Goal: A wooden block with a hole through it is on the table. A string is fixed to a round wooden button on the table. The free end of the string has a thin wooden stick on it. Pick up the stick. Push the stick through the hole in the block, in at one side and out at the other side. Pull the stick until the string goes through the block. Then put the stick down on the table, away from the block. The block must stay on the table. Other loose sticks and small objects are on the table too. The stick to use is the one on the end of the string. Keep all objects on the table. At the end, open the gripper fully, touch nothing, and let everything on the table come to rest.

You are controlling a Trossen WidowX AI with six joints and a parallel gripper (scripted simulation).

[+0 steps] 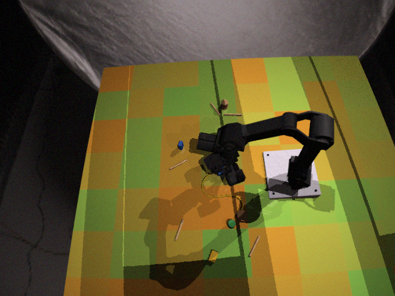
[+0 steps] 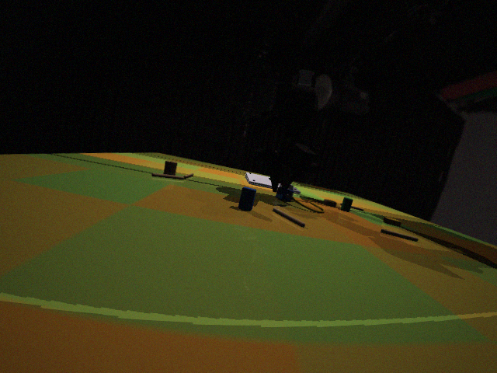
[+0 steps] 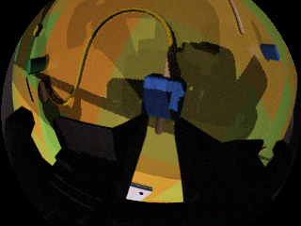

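My gripper tip is now 40 mm short of the thin wooden stick and 10 mm to the right of it. The rest, counted from my gripper tip: loose stick (160 mm ahead, 60 mm to the right, 10 mm below); then round wooden button (20 mm behind, 190 mm to the left, 10 mm below); then green cylinder (20 mm ahead, 210 mm to the left, 10 mm above).
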